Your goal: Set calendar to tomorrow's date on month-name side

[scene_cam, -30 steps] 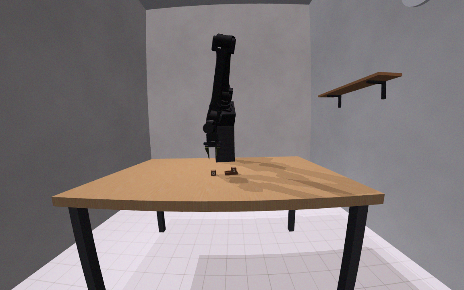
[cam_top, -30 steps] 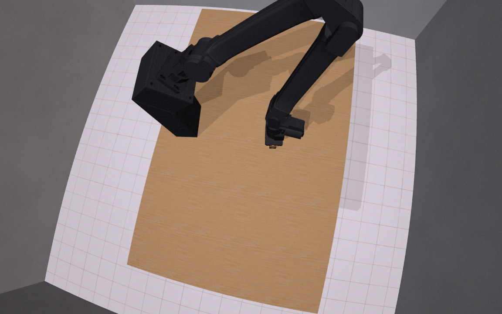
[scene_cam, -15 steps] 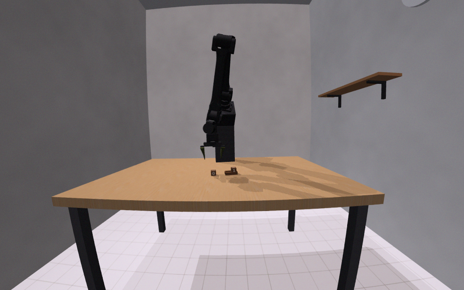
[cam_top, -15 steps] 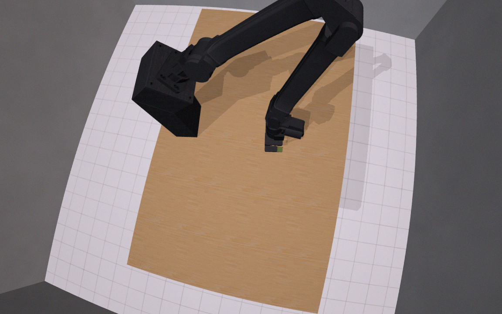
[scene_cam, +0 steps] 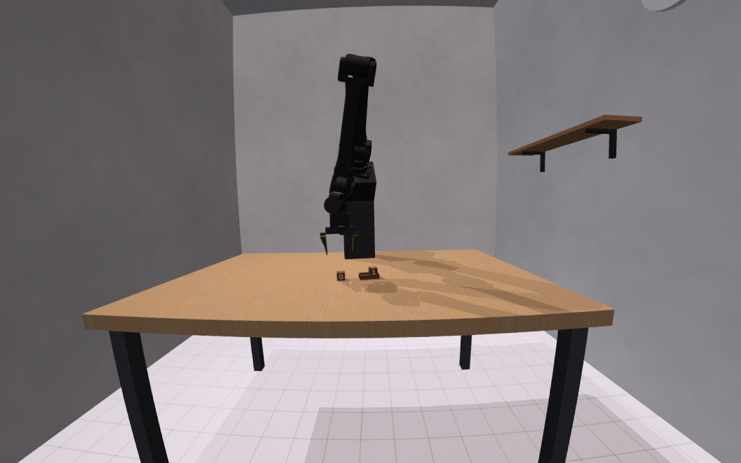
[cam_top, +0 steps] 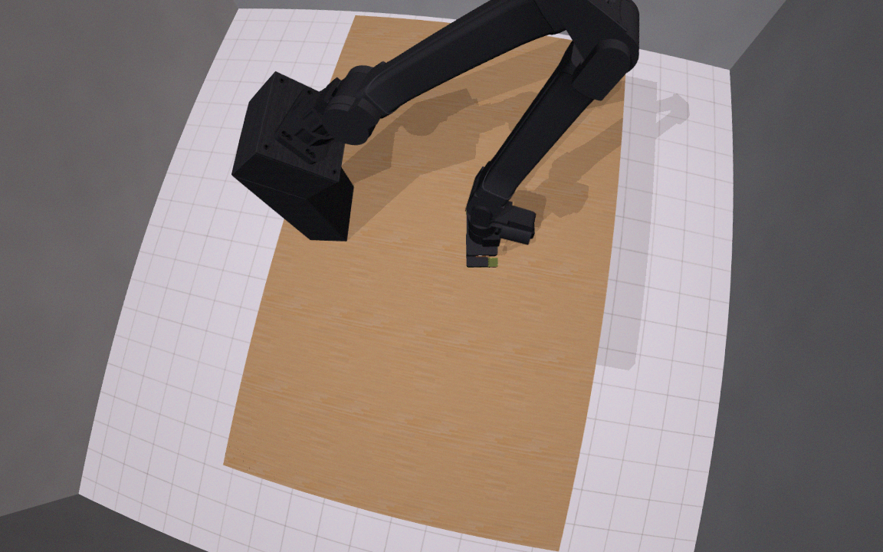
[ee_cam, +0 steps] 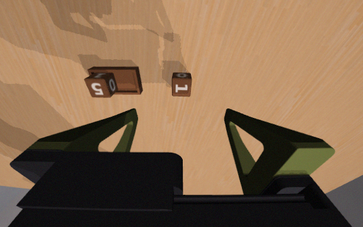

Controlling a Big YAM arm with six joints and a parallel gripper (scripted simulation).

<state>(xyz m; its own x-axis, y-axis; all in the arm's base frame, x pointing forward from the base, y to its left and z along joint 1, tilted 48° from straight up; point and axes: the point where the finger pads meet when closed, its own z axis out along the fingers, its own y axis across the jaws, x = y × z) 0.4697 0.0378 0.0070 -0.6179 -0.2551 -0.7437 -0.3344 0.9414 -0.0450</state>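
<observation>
My hand is 9 cm above the cube. Round my hand: brown calendar tray (10 cm below, 9 cm to the left, 5 cm behind).
</observation>
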